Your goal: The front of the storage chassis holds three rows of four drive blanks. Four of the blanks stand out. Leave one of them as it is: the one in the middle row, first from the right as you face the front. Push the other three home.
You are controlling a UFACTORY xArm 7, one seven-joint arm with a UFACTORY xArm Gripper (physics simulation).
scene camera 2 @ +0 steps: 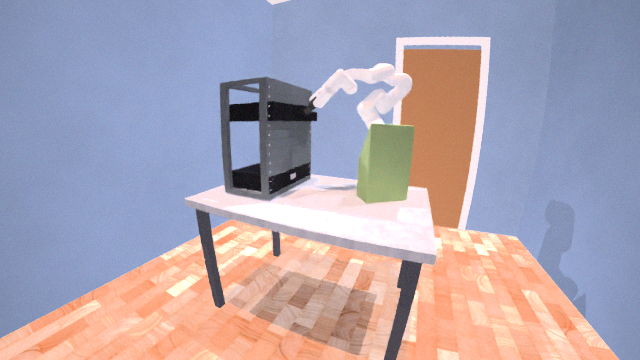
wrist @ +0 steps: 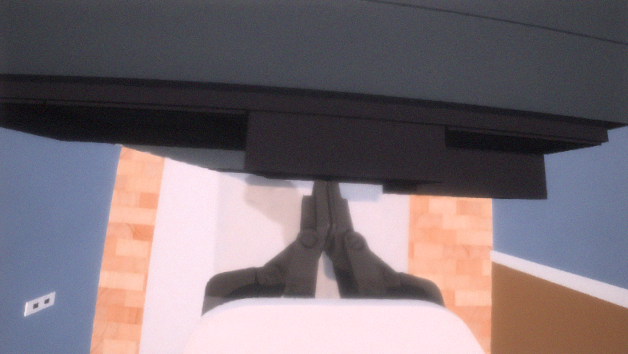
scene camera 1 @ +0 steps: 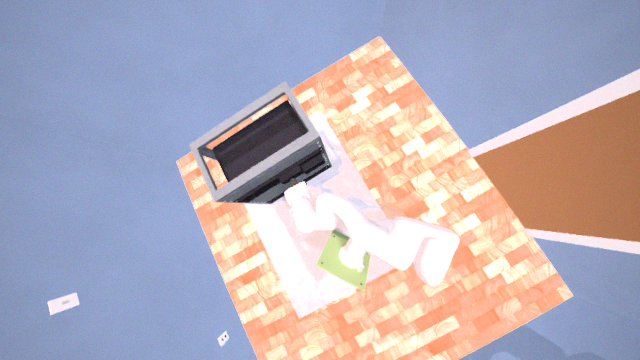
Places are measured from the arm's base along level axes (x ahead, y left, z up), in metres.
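Where they show: gripper, fingertip midpoint: (scene camera 2: 305, 113) (wrist: 322, 192) (scene camera 1: 293, 180); arm's base, origin of the base link: (scene camera 2: 387, 146) (scene camera 1: 350, 257).
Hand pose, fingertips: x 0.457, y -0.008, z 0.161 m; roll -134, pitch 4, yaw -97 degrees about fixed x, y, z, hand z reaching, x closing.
Note:
Each offset is from my fingertips to the top centre of the thing. Level surfaces: height alone.
The black storage chassis (scene camera 1: 257, 145) (scene camera 2: 287, 111) (wrist: 300, 101) sits high in the rack, its front towards the arm. In the wrist view, a dark drive blank @(dx +0.067, dy -0.016, dz +0.041 m) (wrist: 345, 145) (scene camera 1: 290, 175) stands out near the middle of the front, apparently in the top row. Another blank @(dx +0.052, dy -0.125, dz +0.013 m) (wrist: 500, 172) (scene camera 1: 312, 165) stands out lower, at the right end. Other blanks and the row faces are hidden or too dark to tell. My gripper (scene camera 1: 293, 181) (scene camera 2: 308, 110) (wrist: 322, 192) is shut and empty. Its fingertips are at the lower front edge of the middle blank; contact cannot be told.
The grey rack (scene camera 1: 240, 113) (scene camera 2: 265, 150) (wrist: 300, 45) stands on the white table @(dz -0.435 m) (scene camera 1: 310, 300) (scene camera 2: 320, 220). A black unit (scene camera 2: 280, 179) with a white label is at its bottom. The arm's green pedestal (scene camera 1: 330, 255) (scene camera 2: 387, 165) stands opposite the rack front.

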